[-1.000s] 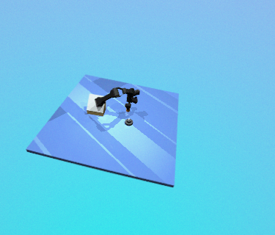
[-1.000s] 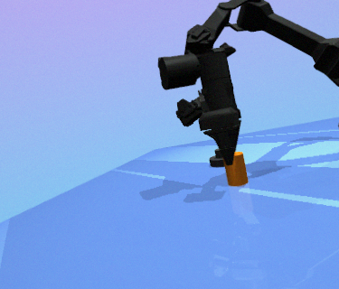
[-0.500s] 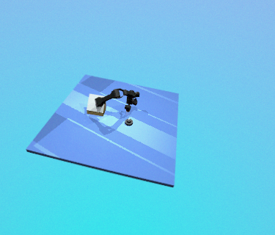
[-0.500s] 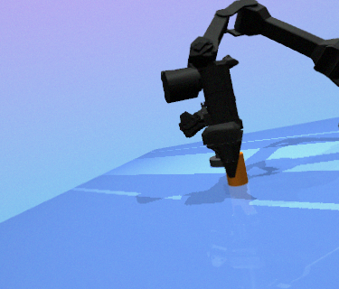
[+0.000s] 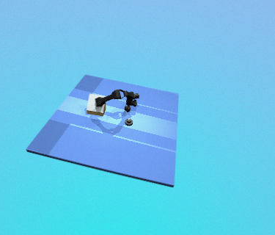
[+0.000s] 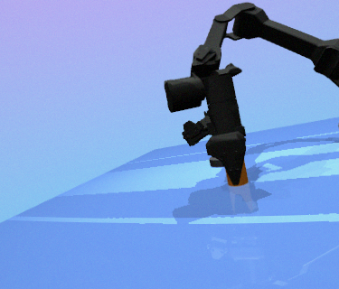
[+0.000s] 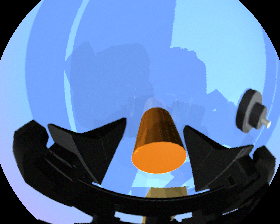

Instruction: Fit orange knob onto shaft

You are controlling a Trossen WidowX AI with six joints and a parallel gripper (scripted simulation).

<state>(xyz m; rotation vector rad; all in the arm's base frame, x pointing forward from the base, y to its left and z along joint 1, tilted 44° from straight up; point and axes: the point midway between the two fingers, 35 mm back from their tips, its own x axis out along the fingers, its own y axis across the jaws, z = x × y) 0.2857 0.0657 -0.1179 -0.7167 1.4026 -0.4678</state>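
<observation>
Now: gripper tip 180 mm to the left of the silver shaft, 60 mm short of it and 20 mm below it. From my gripper tip the other things lie so: orange knob 30 mm above.
</observation>
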